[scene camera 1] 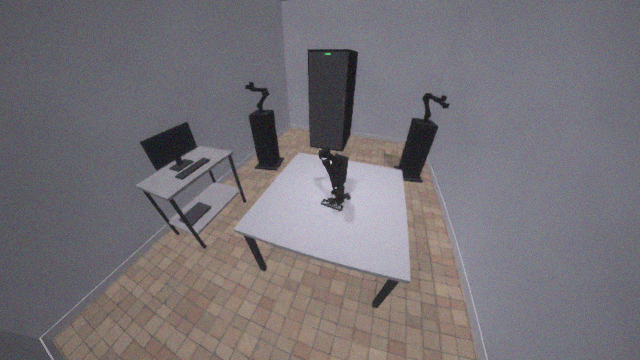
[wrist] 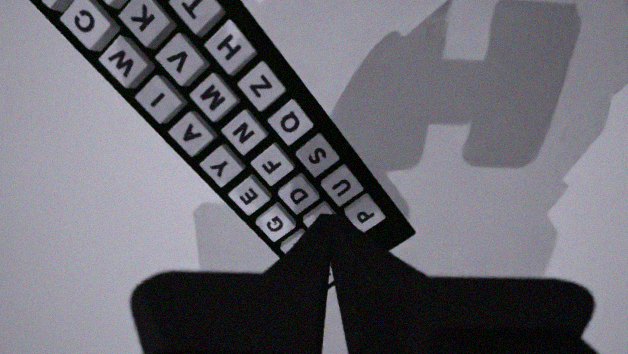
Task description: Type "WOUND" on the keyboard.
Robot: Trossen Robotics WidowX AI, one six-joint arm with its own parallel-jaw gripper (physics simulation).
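Frame: origin at the arm's base, x ahead, y left, z up, level; centimetres.
Seen in the pictures: gripper, fingertip midpoint: (scene camera 1: 338, 205) (wrist: 329, 223); arm's base at its link origin: (scene camera 1: 341, 162).
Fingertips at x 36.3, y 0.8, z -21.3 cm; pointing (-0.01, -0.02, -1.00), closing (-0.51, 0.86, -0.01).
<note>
Offsets run from my fingertips to a thing's middle. Level surfaces: height alone.
A small black keyboard {dx -1.6, dy -5.6, dz -1.2 cm} (scene camera 1: 328, 204) (wrist: 398, 233) with light letter keys lies on the white table, slanting in the wrist view. The W key {dx -1.3, dy -10.4, dz -0.5 cm} (wrist: 124, 62) is at upper left, the N key {dx -1.4, dy -5.2, dz -0.5 cm} (wrist: 243, 132) near the middle, the D key {dx -0.3, dy -1.8, dz -0.5 cm} (wrist: 298, 194) lower and the U key {dx -1.7, dy -0.4, dz -0.5 cm} (wrist: 342, 182) to its right. My gripper (wrist: 329, 223) is shut and empty. Its tips overlap the key below D, whose letter is hidden; whether they touch it I cannot tell. The O letter does not show. In the scene view the arm hangs down at the keyboard.
The white table {dz -2.0 cm} (scene camera 1: 320, 240) bears the arm and keyboard. A side desk (scene camera 1: 160, 185) at the left holds a monitor (scene camera 1: 170, 145) and another keyboard (scene camera 1: 193, 168). A tall black cabinet (scene camera 1: 327, 100) and two pedestals (scene camera 1: 265, 140) (scene camera 1: 418, 147) with arms stand behind.
</note>
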